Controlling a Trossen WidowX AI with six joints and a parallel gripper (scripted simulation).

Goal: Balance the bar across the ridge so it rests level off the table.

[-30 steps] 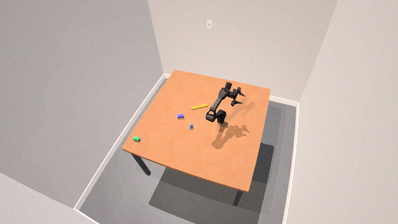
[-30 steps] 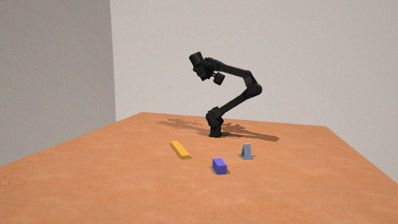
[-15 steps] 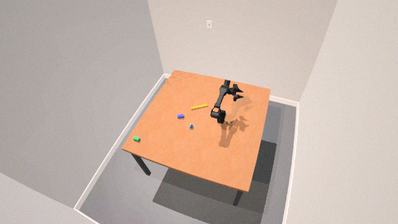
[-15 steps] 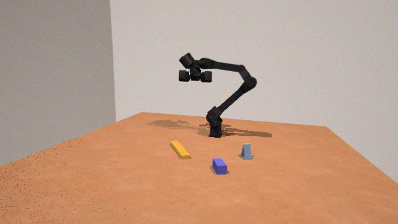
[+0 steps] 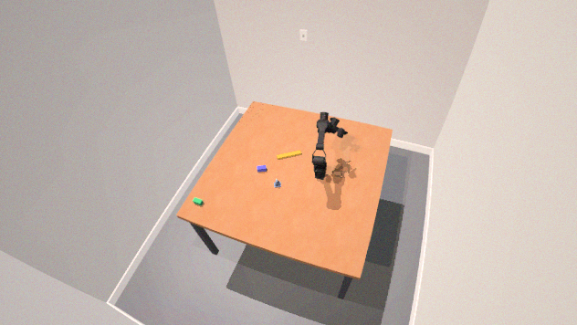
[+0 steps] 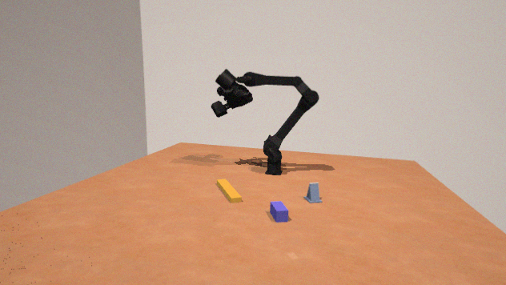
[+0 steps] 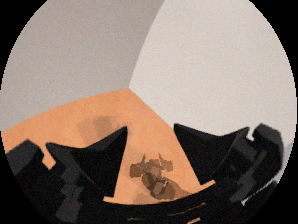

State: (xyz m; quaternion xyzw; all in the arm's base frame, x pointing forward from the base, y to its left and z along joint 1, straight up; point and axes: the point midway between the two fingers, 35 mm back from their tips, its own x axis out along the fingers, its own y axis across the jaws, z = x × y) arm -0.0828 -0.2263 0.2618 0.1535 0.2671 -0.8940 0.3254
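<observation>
The yellow bar lies 390 mm ahead of my gripper tip, 240 mm below it and 130 mm to the left of it. The rest, counted from my gripper tip: green block 850 mm ahead, 740 mm to the left, 230 mm below; then purple block 530 mm ahead, 330 mm to the left, 230 mm below.
</observation>
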